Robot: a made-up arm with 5 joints.
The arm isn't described. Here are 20 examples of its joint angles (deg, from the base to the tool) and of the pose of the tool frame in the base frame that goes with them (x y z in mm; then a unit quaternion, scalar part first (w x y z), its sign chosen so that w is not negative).
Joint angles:
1: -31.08 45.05 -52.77 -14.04 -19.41
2: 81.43 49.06 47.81 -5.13 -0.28
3: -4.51 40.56 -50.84 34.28 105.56
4: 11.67 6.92 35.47 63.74 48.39
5: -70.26 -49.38 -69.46 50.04 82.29
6: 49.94 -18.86 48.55 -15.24 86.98
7: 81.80 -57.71 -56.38 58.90 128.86
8: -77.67 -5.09 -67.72 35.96 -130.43
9: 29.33 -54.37 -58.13 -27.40 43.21
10: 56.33 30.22 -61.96 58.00 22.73
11: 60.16 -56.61 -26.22 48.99 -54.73
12: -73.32 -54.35 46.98 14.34 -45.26
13: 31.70 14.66 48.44 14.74 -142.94
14: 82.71 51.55 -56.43 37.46 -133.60
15: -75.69 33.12 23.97 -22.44 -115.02
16: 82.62 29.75 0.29 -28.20 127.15
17: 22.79 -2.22 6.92 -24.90 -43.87
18: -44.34 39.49 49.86 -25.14 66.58
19: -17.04 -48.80 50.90 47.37 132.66
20: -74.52 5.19 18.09 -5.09 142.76
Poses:
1: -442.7 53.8 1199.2 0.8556 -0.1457 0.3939 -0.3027
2: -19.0 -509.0 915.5 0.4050 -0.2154 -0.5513 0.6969
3: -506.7 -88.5 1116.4 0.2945 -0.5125 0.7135 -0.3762
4: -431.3 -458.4 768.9 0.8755 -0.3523 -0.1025 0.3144
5: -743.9 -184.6 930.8 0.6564 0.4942 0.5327 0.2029
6: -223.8 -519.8 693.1 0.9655 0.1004 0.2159 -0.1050
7: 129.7 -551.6 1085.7 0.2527 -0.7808 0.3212 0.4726
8: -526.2 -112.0 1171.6 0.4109 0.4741 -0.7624 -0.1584
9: -273.0 -766.4 1004.0 0.6872 -0.0999 0.7167 0.0633
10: -450.8 -359.9 1150.9 0.6039 -0.4382 0.5172 0.4194
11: -89.6 -702.6 868.4 0.2112 0.6726 0.0420 0.7080
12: -361.6 113.5 671.4 0.5655 -0.0388 -0.7113 -0.4155
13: -249.2 -500.6 754.5 0.3280 -0.1495 0.4757 -0.8024
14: -456.3 -447.3 1016.0 0.2191 0.2888 0.1602 0.9181
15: -493.7 81.1 910.3 0.8068 -0.2928 -0.4783 0.1858
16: -220.2 -582.4 984.7 0.7795 -0.3419 0.0851 -0.5179
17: -525.4 -536.1 816.0 0.8821 0.0836 -0.3773 0.2693
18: -537.2 -131.3 768.7 0.6875 -0.0559 0.0272 -0.7235
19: -444.9 -214.6 644.2 0.7602 0.1909 0.4079 -0.4683
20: -484.6 82.6 912.3 0.0681 -0.2790 -0.7007 0.6531
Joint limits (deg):
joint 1: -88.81..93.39
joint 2: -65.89..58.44
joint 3: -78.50..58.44
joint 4: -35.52..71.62
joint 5: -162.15..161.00
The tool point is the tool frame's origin. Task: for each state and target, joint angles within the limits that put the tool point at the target. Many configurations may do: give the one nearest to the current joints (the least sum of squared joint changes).
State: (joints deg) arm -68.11 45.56 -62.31 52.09 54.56
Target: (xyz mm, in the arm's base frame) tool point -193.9 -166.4 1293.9
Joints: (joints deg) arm -88.81 32.60 -78.32 26.90 44.01
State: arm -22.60 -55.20 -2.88 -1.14 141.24
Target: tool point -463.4 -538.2 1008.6
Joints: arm 23.27 -12.60 -30.38 12.68 144.02
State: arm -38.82 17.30 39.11 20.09 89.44
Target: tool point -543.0 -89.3 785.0
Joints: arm -48.81 15.57 40.58 19.47 90.02
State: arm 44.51 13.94 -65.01 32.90 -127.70
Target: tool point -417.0 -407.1 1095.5
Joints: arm 61.74 27.22 -59.83 64.30 -132.10
